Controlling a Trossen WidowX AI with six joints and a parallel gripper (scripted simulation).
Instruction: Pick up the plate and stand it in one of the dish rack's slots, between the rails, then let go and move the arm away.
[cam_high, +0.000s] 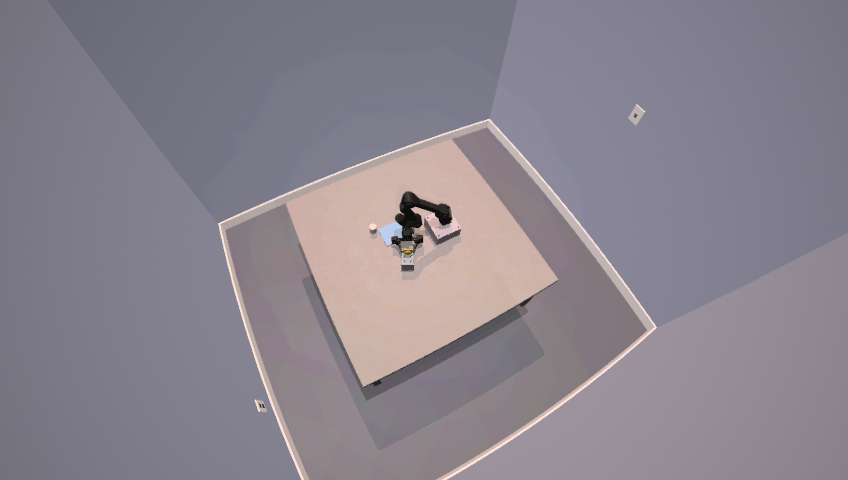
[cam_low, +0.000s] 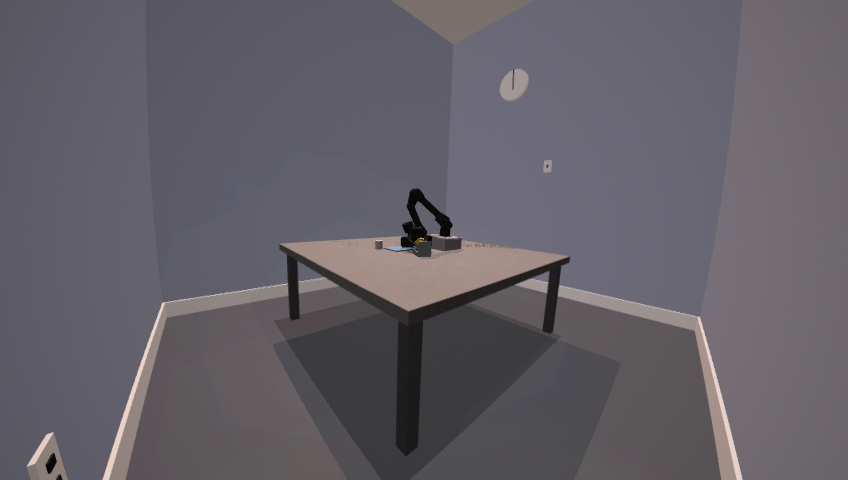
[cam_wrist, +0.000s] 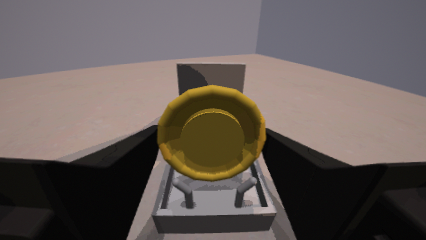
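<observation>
The yellow plate is 1 cm to the right of my gripper tip. Round my gripper tip: small white cup: 25 cm to the right, 12 cm ahead, 3 cm below; then grey dish rack: 3 cm below, 2 cm to the left, 1 cm ahead; then blue spoon: 21 cm to the right, 9 cm behind, 5 cm below.
</observation>
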